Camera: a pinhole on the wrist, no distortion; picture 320 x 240 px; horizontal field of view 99.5 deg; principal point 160.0 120.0 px. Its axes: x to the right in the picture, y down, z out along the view. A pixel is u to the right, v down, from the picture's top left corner.
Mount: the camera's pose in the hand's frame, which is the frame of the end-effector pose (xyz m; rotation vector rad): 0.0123 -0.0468 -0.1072 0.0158 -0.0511 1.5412
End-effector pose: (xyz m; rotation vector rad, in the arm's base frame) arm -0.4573 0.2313 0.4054 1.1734 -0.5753 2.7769
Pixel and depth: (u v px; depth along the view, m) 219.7 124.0 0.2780
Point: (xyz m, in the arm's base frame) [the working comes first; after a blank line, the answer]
In the camera's frame: 0.1225 0.0082 0.2780

-0.3526 0.1075 0.4983
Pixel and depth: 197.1 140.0 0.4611
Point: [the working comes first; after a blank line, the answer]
In the camera's frame: 0.1263 0.0681 0.4611

-0.1839 0.0479 0.5698
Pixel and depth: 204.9 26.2 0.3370
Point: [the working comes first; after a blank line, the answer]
In the camera's frame: 0.1117 -0.2334 0.3370

-0.4742 0.0845 0.7143
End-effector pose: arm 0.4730 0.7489 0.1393 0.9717 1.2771 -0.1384
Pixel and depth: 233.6 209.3 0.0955
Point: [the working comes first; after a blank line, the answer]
In the camera's frame: 0.0519 0.0630 0.0955

0.4492 0.7369 0.1846
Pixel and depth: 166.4 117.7 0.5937
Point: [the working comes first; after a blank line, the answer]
In the camera's frame: 0.0281 -0.0101 0.5937

0.8101 0.3974 0.0921
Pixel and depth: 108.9 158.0 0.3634
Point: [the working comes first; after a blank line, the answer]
In the camera's frame: -0.1371 0.1020 0.3634

0.5070 0.4198 0.1133
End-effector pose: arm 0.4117 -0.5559 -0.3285 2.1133 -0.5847 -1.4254
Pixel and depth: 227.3 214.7 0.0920
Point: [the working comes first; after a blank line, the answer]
In the camera's frame: 0.0457 0.0643 0.0920

0.4070 -0.5186 -0.2885
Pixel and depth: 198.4 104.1 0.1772
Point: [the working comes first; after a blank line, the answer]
In the camera's frame: 0.0502 -0.0208 0.1772

0.3551 -0.5837 -0.3756
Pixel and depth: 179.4 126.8 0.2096
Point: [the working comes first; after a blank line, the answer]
In the camera's frame: 0.0300 0.0105 0.2096

0.3162 -0.5534 -0.3751
